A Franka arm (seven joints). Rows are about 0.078 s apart.
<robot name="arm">
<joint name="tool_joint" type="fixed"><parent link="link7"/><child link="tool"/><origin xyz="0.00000 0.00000 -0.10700" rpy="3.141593 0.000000 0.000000"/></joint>
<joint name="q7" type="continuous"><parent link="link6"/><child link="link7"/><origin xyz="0.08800 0.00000 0.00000"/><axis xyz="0 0 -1"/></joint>
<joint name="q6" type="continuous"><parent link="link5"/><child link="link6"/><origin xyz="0.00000 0.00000 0.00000"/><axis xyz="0 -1 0"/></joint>
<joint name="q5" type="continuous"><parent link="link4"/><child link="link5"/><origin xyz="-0.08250 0.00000 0.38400"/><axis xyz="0 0 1"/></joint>
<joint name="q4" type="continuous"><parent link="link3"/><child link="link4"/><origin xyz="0.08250 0.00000 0.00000"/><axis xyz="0 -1 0"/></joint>
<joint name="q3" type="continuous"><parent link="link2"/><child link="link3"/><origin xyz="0.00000 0.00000 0.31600"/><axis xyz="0 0 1"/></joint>
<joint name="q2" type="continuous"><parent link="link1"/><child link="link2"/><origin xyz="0.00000 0.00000 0.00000"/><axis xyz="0 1 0"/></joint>
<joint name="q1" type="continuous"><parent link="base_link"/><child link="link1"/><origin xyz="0.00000 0.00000 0.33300"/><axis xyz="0 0 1"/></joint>
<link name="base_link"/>
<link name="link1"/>
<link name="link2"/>
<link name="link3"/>
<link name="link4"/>
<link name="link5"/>
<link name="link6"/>
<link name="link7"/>
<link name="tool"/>
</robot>
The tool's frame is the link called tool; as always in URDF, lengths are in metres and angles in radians. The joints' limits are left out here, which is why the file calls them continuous.
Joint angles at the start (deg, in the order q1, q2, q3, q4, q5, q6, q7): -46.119, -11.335, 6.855, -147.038, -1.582, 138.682, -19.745
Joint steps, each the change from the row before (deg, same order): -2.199, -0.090, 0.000, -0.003, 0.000, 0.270, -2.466; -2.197, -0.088, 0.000, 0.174, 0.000, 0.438, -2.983; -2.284, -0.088, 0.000, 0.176, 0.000, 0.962, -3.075; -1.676, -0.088, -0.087, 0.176, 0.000, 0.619, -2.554; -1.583, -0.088, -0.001, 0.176, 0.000, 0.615, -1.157; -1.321, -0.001, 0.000, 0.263, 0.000, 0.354, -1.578; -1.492, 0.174, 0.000, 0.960, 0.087, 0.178, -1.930; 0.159, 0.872, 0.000, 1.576, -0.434, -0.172, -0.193; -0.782, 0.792, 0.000, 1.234, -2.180, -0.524, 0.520; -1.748, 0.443, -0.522, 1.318, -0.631, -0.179, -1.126
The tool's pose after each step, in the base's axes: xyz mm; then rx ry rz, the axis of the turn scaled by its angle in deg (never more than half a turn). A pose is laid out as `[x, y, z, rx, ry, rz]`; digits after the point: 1 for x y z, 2 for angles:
[329.0, -292.0, 340.0, 174.00, -27.85, 2.26]
[318.9, -305.5, 342.7, 173.72, -26.57, 2.87]
[308.4, -319.8, 346.3, 173.06, -25.21, 4.04]
[299.8, -330.5, 349.4, 172.57, -23.91, 4.78]
[291.9, -340.1, 352.5, 171.82, -24.44, 5.56]
[285.3, -348.2, 355.1, 171.36, -23.97, 5.99]
[279.6, -359.7, 361.3, 170.69, -23.29, 6.78]
[285.9, -365.4, 366.1, 170.30, -22.20, 7.13]
[284.6, -373.8, 368.3, 169.46, -21.65, 5.50]
[273.4, -390.1, 374.7, 168.49, -22.57, 5.46]

